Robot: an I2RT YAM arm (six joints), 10 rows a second.
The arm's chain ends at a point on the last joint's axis. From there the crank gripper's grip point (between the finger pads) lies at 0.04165 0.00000 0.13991 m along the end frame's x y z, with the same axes.
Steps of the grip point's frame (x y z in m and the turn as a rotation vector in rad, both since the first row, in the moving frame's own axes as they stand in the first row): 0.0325, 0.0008, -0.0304, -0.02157, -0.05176, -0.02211; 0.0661, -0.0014, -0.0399, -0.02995, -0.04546, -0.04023; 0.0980, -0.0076, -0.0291, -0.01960, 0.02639, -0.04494; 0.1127, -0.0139, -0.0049, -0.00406, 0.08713, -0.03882; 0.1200, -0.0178, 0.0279, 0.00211, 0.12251, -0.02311; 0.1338, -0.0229, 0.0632, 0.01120, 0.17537, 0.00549; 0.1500, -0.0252, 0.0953, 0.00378, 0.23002, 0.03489; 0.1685, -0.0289, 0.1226, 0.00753, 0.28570, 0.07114; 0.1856, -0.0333, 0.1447, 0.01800, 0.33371, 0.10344; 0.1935, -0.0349, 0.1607, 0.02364, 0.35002, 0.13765
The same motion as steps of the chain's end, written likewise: 0.0398, -0.0014, -0.0323, -0.02157, -0.05176, -0.02211; 0.0724, -0.0041, -0.0416, -0.02995, -0.04546, -0.04023; 0.0943, -0.0084, -0.0279, -0.01960, 0.02639, -0.04494; 0.1007, -0.0126, -0.0007, -0.00406, 0.08713, -0.03882; 0.1032, -0.0164, 0.0340, 0.00211, 0.12251, -0.02311; 0.1100, -0.0217, 0.0726, 0.01120, 0.17537, 0.00549; 0.1192, -0.0267, 0.1085, 0.00378, 0.23002, 0.03489; 0.1309, -0.0322, 0.1400, 0.00753, 0.28570, 0.07114; 0.1422, -0.0376, 0.1660, 0.01800, 0.33371, 0.10344; 0.1484, -0.0408, 0.1834, 0.02364, 0.35002, 0.13765
